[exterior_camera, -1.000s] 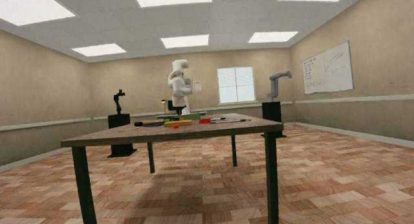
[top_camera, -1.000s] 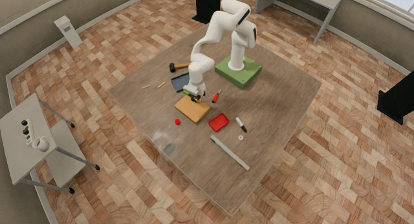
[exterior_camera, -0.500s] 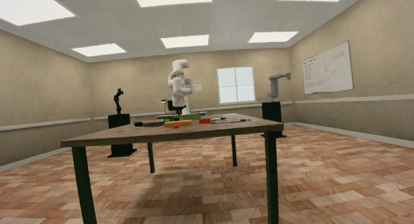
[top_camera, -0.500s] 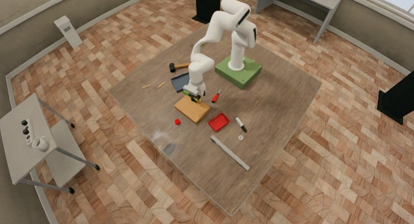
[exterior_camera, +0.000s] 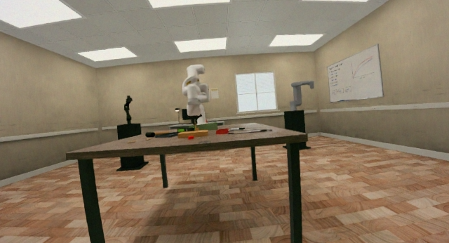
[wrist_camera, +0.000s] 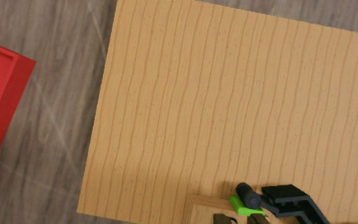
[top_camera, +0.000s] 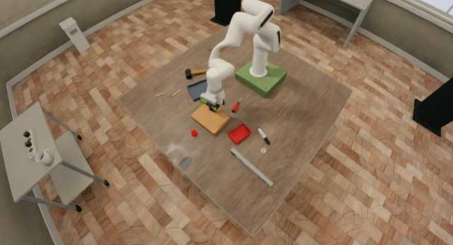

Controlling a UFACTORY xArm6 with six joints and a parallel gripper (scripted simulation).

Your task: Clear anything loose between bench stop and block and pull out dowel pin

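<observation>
Right now the dowel pin is 2 cm below my hand. The rest, counted from my hand: tan bench board 7 cm below, 5 cm ahead, 1 cm to the right; red cap 20 cm ahead, 9 cm below, 2 cm to the right; small wooden block 5 cm below.
</observation>
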